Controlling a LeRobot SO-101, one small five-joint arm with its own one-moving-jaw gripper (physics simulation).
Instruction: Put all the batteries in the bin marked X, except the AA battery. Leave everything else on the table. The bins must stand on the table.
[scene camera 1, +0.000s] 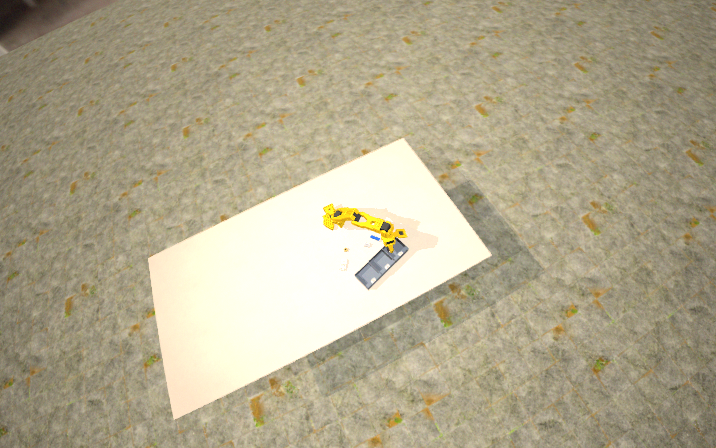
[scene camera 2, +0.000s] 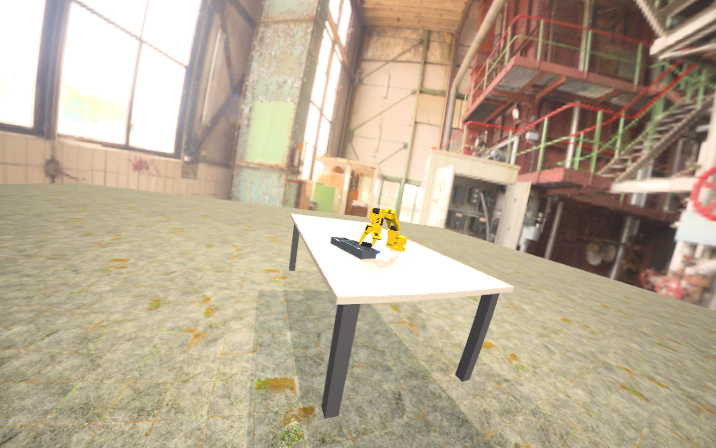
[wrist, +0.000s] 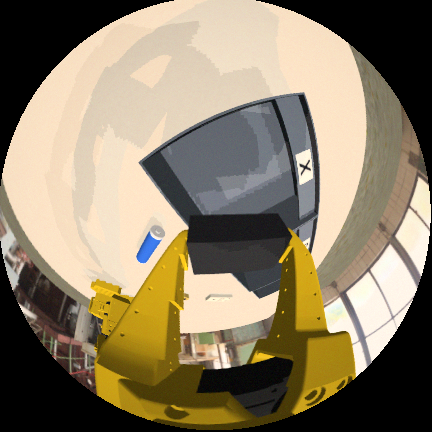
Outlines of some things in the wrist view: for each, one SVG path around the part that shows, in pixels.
A three joined dark bins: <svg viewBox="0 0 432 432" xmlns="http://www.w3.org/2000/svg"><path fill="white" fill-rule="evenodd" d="M282 262L277 261L272 268L230 274L247 291L252 291L259 299L279 290ZM304 92L261 98L214 114L169 138L140 159L138 163L187 227L189 215L278 213L286 227L290 228L299 237L311 254L319 211L320 167L315 128Z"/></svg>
A black block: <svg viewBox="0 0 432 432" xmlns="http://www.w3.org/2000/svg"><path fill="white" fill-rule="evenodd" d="M292 235L278 213L189 215L186 246L193 274L221 274L272 268L277 263Z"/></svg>
